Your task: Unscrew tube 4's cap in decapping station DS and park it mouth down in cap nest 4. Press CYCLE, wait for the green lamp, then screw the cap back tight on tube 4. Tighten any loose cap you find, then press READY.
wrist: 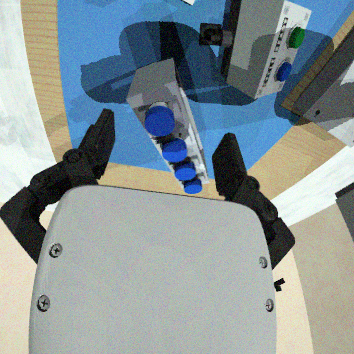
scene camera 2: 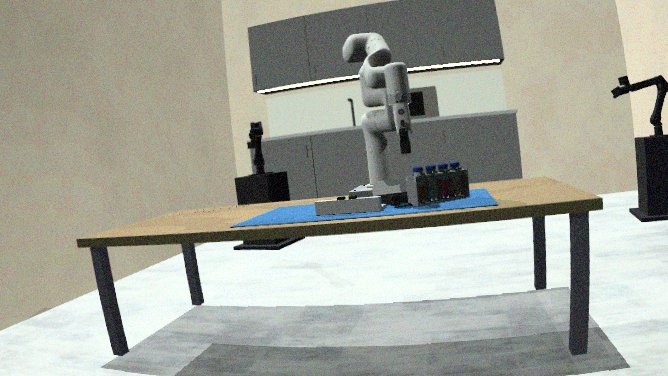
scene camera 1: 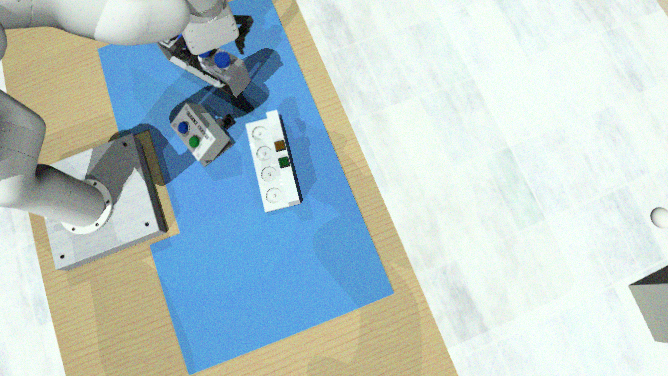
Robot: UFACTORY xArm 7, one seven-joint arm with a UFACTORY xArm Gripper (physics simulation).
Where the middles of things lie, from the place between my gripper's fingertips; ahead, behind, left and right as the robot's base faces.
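There is the grey button box (scene camera 1: 193, 120), and my hand is 130 mm above it. My hand is also 100 mm to the left of the box, and 80 mm past it.
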